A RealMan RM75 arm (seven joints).
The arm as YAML. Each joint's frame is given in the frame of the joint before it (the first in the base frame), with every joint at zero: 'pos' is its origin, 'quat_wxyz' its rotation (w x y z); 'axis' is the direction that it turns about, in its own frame. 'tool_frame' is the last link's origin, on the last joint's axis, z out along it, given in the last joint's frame.
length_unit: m
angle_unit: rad
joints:
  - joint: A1
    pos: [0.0, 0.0, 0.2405]
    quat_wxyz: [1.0, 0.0, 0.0, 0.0]
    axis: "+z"
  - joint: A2
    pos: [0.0, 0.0, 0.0]
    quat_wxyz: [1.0, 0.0, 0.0, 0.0]
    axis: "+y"
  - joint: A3
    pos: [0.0, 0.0, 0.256]
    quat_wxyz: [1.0, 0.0, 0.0, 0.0]
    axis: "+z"
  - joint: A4
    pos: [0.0, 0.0, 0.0]
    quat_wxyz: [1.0, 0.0, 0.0, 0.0]
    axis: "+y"
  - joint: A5
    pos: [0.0, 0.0, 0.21]
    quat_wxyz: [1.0, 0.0, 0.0, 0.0]
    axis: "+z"
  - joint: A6
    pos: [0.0, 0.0, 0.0]
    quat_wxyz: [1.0, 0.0, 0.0, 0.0]
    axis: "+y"
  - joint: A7
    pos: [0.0, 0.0, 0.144]
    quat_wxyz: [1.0, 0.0, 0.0, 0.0]
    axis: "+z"
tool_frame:
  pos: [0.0, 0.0, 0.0]
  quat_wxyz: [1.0, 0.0, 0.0, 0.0]
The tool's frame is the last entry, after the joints.
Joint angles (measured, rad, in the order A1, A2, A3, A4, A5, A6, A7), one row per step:
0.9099, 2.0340, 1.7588, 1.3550, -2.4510, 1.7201, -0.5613
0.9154, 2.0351, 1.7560, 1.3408, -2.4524, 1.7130, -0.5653
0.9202, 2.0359, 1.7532, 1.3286, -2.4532, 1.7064, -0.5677
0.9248, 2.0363, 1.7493, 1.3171, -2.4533, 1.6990, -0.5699
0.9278, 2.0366, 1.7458, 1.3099, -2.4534, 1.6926, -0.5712
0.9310, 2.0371, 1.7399, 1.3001, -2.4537, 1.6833, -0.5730
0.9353, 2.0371, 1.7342, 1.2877, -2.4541, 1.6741, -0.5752
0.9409, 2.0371, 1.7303, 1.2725, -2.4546, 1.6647, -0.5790
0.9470, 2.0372, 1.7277, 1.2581, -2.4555, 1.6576, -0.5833
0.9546, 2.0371, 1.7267, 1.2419, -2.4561, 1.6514, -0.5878
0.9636, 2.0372, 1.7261, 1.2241, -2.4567, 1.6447, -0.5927
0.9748, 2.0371, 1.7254, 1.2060, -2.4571, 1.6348, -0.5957
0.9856, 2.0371, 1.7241, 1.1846, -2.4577, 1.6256, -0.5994
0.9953, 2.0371, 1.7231, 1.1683, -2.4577, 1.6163, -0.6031
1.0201, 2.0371, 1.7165, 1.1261, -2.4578, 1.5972, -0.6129
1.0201, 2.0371, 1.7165, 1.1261, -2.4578, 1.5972, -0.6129
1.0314, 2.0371, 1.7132, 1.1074, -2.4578, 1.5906, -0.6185
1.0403, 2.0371, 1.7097, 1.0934, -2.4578, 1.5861, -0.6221
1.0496, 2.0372, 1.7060, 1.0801, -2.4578, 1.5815, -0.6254
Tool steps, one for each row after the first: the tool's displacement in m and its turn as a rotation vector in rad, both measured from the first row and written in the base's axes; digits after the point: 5 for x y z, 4 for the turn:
0.00017, 0.00105, -0.00217, -0.0035, -0.0026, 0.0006
0.00025, 0.00196, -0.00407, -0.0060, -0.0046, 0.0005
0.00020, 0.00285, -0.00598, -0.0082, -0.0064, 0.0016
-0.00001, 0.00351, -0.00737, -0.0088, -0.0075, 0.0035
0.00003, 0.00429, -0.00946, -0.0097, -0.0095, 0.0059
0.00029, 0.00527, -0.01158, -0.0112, -0.0126, 0.0073
0.00064, 0.00656, -0.01367, -0.0132, -0.0154, 0.0083
0.00086, 0.00772, -0.01546, -0.0159, -0.0187, 0.0096
0.00095, 0.00905, -0.01711, -0.0191, -0.0218, 0.0099
0.00078, 0.01050, -0.01891, -0.0227, -0.0247, 0.0105
-0.00039, 0.01249, -0.02073, -0.0232, -0.0260, 0.0127
-0.00062, 0.01427, -0.02293, -0.0259, -0.0293, 0.0121
-0.00158, 0.01595, -0.02466, -0.0267, -0.0304, 0.0149
-0.00339, 0.01918, -0.02953, -0.0342, -0.0395, 0.0218
-0.00339, 0.01918, -0.02953, -0.0342, -0.0395, 0.0218
-0.00413, 0.02032, -0.03167, -0.0395, -0.0451, 0.0258
-0.00478, 0.02104, -0.03339, -0.0439, -0.0503, 0.0290
-0.00575, 0.02174, -0.03508, -0.0480, -0.0554, 0.0330

